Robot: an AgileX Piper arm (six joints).
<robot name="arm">
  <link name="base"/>
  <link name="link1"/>
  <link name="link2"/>
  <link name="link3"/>
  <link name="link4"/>
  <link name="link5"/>
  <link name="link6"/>
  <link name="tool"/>
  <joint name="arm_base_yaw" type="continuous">
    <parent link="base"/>
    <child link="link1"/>
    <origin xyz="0 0 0.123"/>
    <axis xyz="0 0 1"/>
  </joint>
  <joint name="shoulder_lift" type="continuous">
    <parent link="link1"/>
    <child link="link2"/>
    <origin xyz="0 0 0"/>
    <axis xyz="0 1 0"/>
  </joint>
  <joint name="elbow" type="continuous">
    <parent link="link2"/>
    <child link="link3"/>
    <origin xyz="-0.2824 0 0.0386"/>
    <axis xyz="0 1 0"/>
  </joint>
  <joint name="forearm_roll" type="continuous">
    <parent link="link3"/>
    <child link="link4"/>
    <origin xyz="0.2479 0 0.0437"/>
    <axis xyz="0.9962 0 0.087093"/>
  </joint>
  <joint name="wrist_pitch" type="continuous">
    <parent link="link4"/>
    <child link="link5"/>
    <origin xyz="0 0 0"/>
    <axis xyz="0 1 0"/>
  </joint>
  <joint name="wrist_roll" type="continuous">
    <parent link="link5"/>
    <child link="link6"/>
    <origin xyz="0.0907 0 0.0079"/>
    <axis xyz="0.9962 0 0.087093"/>
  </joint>
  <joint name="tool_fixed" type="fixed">
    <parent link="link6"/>
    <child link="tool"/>
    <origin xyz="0 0 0" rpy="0 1.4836 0"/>
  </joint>
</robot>
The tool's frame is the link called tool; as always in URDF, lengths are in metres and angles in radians. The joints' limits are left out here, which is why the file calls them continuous.
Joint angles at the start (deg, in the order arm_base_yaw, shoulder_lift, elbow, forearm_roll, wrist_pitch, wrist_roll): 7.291 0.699 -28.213 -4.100 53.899 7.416
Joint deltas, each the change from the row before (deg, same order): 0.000 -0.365 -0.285 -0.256 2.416 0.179; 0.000 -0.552 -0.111 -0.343 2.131 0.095; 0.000 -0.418 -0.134 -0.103 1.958 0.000; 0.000 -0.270 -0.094 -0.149 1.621 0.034; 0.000 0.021 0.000 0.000 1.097 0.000; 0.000 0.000 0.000 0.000 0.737 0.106; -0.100 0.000 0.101 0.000 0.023 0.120; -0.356 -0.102 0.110 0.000 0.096 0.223; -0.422 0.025 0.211 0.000 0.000 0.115; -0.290 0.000 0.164 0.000 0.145 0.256; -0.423 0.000 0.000 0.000 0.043 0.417; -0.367 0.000 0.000 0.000 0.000 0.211; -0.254 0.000 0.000 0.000 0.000 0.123; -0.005 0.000 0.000 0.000 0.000 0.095
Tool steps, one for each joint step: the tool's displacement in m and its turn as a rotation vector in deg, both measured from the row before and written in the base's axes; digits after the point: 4 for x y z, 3 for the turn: -0.0030 -0.0009 -0.0021 -0.175 1.740 -0.356; -0.0031 -0.0010 -0.0025 -0.290 1.430 -0.368; -0.0027 -0.0006 -0.0022 -0.172 1.389 -0.192; -0.0020 -0.0006 -0.0019 -0.173 1.237 -0.213; -0.0007 -0.0002 -0.0015 -0.088 1.112 -0.078; -0.0006 -0.0001 -0.0010 0.036 0.737 -0.103; 0.0002 0.0000 -0.0005 0.090 0.127 -0.160; -0.0002 0.0000 -0.0007 0.187 0.110 -0.471; 0.0004 0.0001 -0.0010 0.073 0.237 -0.478; 0.0002 0.0001 -0.0010 0.196 0.312 -0.427; -0.0001 0.0001 -0.0001 0.360 0.048 -0.633; -0.0001 0.0001 0.0000 0.183 0.001 -0.472; 0.0000 0.0000 0.0000 0.107 0.000 -0.315; 0.0000 0.0000 0.0000 0.082 0.000 -0.052
